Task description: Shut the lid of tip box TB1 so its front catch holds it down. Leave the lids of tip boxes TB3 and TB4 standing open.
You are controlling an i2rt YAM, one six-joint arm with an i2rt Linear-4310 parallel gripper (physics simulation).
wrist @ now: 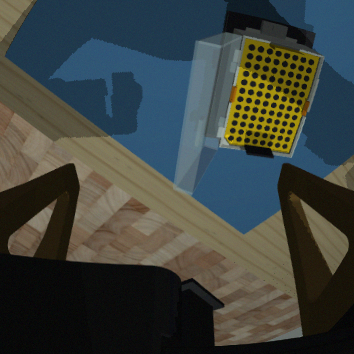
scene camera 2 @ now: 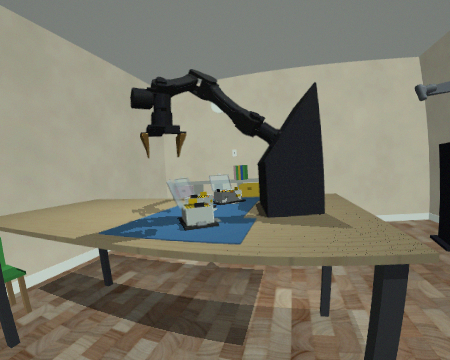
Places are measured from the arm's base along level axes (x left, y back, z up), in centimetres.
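Where they show: gripper, fingertip midpoint: (wrist: 177, 174) (scene camera 2: 163, 157); arm's base, origin of the base link: (scene camera 2: 276, 138).
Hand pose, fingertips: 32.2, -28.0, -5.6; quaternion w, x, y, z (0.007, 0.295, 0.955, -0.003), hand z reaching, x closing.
Each offset is from my fingertips to the top centre of the thing, as dx, dy, dz. "spot": to the spot under its first point. Level surfaces: height alone.
Tip box TB1 {-6.0, +7.1, -14.7} (wrist: 272, 97), with a yellow, many-holed rack, sits near the mat's corner in the wrist view. Its clear lid {spot: -0.7, +0.8, -7.8} (wrist: 194, 110) stands open on the left. Small orange pieces show on its long sides; its label does not show. In the scene view a white box {-6.9, +7.9, -15.5} (scene camera 2: 198, 215) is nearest, a clear lid (scene camera 2: 178, 192) leans open behind it, and a grey box {-47.5, -3.1, -15.5} (scene camera 2: 227, 196) with an upright clear lid {spot: -51.3, -10.7, -11.8} (scene camera 2: 219, 182) stands farther back. I cannot read which is TB3 or TB4. My gripper (scene camera 2: 163, 157) (wrist: 177, 174) is open and empty, high above the table.
The blue mat {dz -22.1} (scene camera 2: 122, 231) (wrist: 160, 100) lies on the wooden table {dz -22.4} (scene camera 2: 70, 220) (wrist: 117, 157), close to one table edge. The black robot base (scene camera 2: 295, 175) stands at the right. A yellow box (scene camera 2: 250, 189) and coloured books (scene camera 2: 241, 172) are behind the table. The floor shows beyond the edge.
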